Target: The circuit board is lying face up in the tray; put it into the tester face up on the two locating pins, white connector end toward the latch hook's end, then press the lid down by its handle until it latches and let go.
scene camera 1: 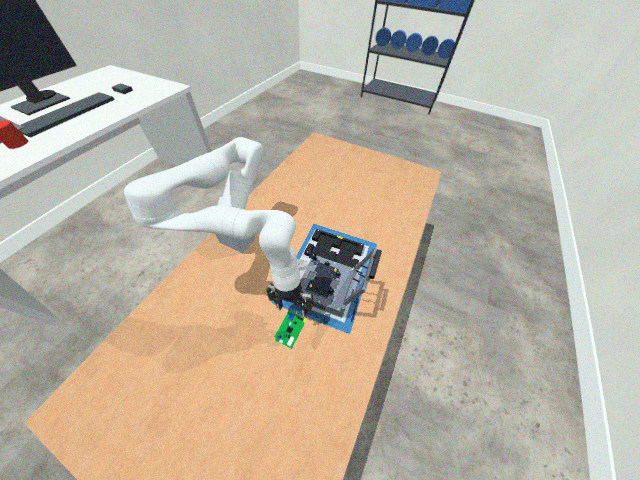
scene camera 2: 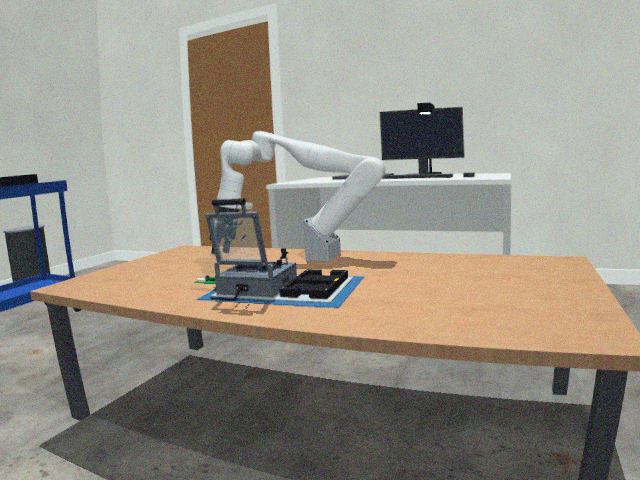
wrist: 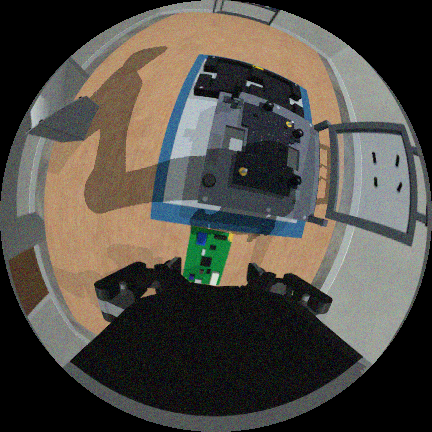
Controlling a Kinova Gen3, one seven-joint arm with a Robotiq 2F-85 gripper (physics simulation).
same spot on tester lid: (wrist: pixel 371 187) = (scene camera 1: pixel 358 283)
